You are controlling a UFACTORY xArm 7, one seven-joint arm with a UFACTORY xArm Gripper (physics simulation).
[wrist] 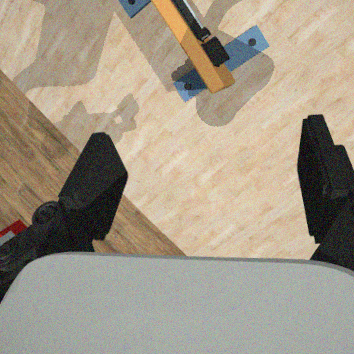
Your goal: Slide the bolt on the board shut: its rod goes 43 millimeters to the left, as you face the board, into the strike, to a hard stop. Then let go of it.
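Frame: origin at the arm's base, x up, y left, z back, level; millimetres.
Seen in the pictures: gripper, fingertip midpoint: (202, 147).
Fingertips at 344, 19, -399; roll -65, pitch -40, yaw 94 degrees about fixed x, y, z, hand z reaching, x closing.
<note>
Offsets run from my fingertips to a thing's top centre, as dx, dy, dz. "spot": to the spot under its first point. Level surfaces: height alone.
The board {spot: -204, -91, +26} (184, 37) is an orange upright panel seen from above, running from the top edge down to the right in the wrist view; its upper part is cut off. On its right face are black bolt parts with a silvery rod {spot: -229, -106, +52} (190, 14), partly out of view. A black block {spot: -229, -56, +32} (215, 51) sits near the board's lower end, close to the end of the black housing. Whether the rod is inside the block cannot be told. My gripper (202, 147) is open and empty, its two black fingers wide apart, below the board in the view and apart from it.
Blue feet (252, 42) (132, 6) with dark screws carry the board on the pale wooden table top {dx -375} (225, 200). A darker brown wood surface (30, 145) lies along the left. A red and grey thing (14, 229) shows at the left edge. Shadows fall around the board.
</note>
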